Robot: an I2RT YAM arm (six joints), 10 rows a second.
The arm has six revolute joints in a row. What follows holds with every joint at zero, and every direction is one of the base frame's.
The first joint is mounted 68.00 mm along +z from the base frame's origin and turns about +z.
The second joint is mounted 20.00 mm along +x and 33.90 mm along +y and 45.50 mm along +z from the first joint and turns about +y.
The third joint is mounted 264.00 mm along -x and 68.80 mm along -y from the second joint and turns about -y.
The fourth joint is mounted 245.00 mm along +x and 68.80 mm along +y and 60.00 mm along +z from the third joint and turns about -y.
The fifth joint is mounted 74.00 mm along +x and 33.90 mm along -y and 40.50 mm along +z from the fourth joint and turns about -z.
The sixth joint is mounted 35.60 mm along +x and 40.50 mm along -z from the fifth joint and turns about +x.
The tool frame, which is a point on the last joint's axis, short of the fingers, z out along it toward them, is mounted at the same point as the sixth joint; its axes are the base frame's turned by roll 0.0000, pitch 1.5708 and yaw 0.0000 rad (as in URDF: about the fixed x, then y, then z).
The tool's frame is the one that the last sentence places.
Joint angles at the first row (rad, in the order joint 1, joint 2, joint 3, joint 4, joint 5, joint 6):
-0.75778 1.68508 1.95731 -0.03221 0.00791 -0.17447
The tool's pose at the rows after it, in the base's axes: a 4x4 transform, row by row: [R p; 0 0 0 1], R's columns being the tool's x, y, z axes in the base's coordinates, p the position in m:
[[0.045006 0.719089 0.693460 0.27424], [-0.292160 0.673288 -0.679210 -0.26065], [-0.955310 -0.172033 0.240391 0.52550], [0 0 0 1]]
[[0.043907 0.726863 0.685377 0.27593], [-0.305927 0.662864 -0.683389 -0.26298], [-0.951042 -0.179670 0.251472 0.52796], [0 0 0 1]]
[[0.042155 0.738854 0.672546 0.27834], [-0.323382 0.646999 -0.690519 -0.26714], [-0.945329 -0.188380 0.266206 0.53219], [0 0 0 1]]
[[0.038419 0.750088 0.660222 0.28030], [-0.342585 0.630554 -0.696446 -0.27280], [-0.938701 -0.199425 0.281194 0.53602], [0 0 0 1]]
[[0.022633 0.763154 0.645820 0.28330], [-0.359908 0.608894 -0.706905 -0.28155], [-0.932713 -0.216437 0.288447 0.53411], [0 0 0 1]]
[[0.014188 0.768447 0.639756 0.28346], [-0.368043 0.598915 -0.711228 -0.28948], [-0.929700 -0.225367 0.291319 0.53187], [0 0 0 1]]
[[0.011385 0.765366 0.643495 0.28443], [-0.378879 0.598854 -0.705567 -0.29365], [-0.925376 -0.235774 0.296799 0.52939], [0 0 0 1]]
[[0.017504 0.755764 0.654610 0.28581], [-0.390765 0.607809 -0.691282 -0.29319], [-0.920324 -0.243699 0.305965 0.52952], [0 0 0 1]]
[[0.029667 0.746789 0.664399 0.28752], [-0.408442 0.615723 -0.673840 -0.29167], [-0.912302 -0.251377 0.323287 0.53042], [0 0 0 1]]
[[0.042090 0.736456 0.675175 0.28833], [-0.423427 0.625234 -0.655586 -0.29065], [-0.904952 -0.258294 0.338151 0.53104], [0 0 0 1]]
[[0.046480 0.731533 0.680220 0.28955], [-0.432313 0.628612 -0.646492 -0.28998], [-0.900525 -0.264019 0.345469 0.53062], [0 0 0 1]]
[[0.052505 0.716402 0.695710 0.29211], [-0.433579 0.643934 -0.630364 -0.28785], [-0.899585 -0.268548 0.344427 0.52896], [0 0 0 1]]
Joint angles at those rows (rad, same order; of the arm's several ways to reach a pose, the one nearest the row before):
-0.75849 1.69264 1.96461 -0.02916 0.01605 -0.18215
-0.75913 1.70853 1.98863 -0.02582 0.02402 -0.19296
-0.76158 1.73624 2.03339 -0.02752 0.03567 -0.20655
-0.76799 1.76720 2.08129 -0.02879 0.04232 -0.22175
-0.77780 1.79781 2.10718 -0.01637 0.05048 -0.24324
-0.79202 1.81733 2.12048 -0.00724 0.04422 -0.25130
-0.79862 1.82656 2.11833 0.00973 0.03128 -0.25920
-0.79684 1.82853 2.11693 0.02260 0.01504 -0.26369
-0.79257 1.82926 2.11332 0.04515 -0.00011 -0.26883
-0.79107 1.82853 2.10772 0.06583 -0.01919 -0.27113
-0.78846 1.82847 2.10206 0.07929 -0.02673 -0.27535
-0.78177 1.82584 2.09153 0.08627 -0.04282 -0.27438

